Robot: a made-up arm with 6 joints.
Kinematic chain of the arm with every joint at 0, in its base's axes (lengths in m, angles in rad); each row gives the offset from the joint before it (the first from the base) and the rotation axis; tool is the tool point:
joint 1: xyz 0 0 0.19 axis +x
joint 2: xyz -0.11 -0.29 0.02 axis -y
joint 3: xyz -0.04 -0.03 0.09 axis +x
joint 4: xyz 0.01 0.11 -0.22 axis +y
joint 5: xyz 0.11 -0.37 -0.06 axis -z
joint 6: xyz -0.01 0 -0.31 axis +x
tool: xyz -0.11 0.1 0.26
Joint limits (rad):
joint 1: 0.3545..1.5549
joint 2: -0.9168..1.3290
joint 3: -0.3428..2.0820
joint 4: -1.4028..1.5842
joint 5: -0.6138..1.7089
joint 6: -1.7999..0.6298
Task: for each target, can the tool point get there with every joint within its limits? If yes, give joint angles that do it. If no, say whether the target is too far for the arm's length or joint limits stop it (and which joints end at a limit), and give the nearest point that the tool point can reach.
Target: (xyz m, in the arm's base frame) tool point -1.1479 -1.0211 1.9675
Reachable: no: too far | nearest point -0.4069 -0.3000 0.7122 | short by 1.626 m
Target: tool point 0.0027 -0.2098 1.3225
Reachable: no: joint limits stop it (at a limit: joint 2, joint 3, joint 5, joint 6) | nearest point -0.0724 -0.1192 0.8336 | short by 0.503 m
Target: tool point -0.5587 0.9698 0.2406
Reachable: no: joint limits stop it (at a limit: joint 1, joint 5, joint 6) | nearest point -0.4165 0.6547 0.1329 | short by 0.362 m
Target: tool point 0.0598 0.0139 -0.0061
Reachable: yes | joints 0.7172 0.4284 0.6547 -0.5682 0.0848 -0.5134
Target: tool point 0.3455 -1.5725 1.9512
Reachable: no: too far | nearest point 0.0852 -0.7262 0.5554 | short by 1.653 m
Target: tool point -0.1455 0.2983 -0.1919
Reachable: yes | joints 0.8159 0.2605 0.4072 0.9848 0.9149 -1.0552
